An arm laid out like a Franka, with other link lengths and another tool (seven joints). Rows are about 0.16 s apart.
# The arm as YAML. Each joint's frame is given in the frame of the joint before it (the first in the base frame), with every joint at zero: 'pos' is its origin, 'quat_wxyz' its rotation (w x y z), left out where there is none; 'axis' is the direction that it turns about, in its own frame. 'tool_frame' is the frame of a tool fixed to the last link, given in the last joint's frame.
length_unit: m
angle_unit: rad
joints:
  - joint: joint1
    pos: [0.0, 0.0, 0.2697]
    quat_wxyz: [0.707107, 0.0, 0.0, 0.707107]
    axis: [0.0, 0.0, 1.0]
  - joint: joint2
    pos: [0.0, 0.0, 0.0]
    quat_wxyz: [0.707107, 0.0, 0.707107, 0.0]
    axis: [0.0, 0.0, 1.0]
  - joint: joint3
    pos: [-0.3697, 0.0, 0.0]
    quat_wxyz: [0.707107, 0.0, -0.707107, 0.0]
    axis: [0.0, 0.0, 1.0]
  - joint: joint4
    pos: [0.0, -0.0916, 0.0]
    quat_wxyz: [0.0, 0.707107, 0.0, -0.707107]
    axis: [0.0, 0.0, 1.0]
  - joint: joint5
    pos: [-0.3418, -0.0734, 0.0]
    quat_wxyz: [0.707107, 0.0, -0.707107, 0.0]
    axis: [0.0, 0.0, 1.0]
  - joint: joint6
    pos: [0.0, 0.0, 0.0]
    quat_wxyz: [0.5, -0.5, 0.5, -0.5]
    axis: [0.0, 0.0, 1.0]
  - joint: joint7
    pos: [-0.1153, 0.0, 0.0]
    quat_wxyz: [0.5, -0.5, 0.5, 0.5]
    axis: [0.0, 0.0, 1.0]
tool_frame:
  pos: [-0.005, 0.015, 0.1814]
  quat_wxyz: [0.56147, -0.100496, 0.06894, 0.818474]
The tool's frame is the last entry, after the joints.
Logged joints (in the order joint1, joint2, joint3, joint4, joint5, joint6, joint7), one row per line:
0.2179, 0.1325, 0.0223, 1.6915, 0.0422, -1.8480, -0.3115
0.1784, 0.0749, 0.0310, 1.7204, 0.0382, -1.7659, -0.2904
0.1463, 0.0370, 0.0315, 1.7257, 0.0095, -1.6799, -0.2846
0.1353, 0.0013, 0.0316, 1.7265, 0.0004, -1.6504, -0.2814
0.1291, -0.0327, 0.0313, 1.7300, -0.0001, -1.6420, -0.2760
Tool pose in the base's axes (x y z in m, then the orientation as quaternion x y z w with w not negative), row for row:
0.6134, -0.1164, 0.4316, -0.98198, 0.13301, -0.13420, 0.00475
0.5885, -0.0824, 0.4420, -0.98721, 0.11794, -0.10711, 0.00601
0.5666, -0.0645, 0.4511, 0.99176, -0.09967, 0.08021, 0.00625
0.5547, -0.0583, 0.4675, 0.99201, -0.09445, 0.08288, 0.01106
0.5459, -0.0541, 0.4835, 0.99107, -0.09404, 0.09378, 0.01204
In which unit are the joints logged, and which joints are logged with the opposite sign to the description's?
The joints are logged in radians. Opposite sign: joint1, joint4, joint6.
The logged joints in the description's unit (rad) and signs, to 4 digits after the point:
-0.2179, 0.1325, 0.0223, -1.6915, 0.0422, 1.8480, -0.3115
-0.1784, 0.0749, 0.0310, -1.7204, 0.0382, 1.7659, -0.2904
-0.1463, 0.0370, 0.0315, -1.7257, 0.0095, 1.6799, -0.2846
-0.1353, 0.0013, 0.0316, -1.7265, 0.0004, 1.6504, -0.2814
-0.1291, -0.0327, 0.0313, -1.7300, -0.0001, 1.6420, -0.2760

